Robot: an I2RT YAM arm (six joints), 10 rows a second.
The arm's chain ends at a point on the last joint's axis. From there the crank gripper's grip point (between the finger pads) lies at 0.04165 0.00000 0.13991 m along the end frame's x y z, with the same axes.
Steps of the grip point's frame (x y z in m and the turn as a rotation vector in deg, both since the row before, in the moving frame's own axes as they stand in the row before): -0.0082, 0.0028, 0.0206, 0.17, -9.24, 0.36; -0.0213, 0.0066, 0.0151, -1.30, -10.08, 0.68; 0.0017, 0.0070, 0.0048, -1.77, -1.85, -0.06; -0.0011, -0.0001, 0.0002, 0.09, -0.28, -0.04; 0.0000, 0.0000, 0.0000, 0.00, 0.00, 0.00; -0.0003, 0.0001, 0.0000, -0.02, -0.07, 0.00
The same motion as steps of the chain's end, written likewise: 0.0148, 0.0030, 0.0157, 0.17, -9.24, 0.36; 0.0038, 0.0030, 0.0100, -1.30, -10.08, 0.68; 0.0062, 0.0027, 0.0036, -1.77, -1.85, -0.06; -0.0004, 0.0001, 0.0000, 0.09, -0.28, -0.04; 0.0000, 0.0000, 0.0000, 0.00, 0.00, 0.00; -0.0001, 0.0001, -0.0001, -0.02, -0.07, 0.00
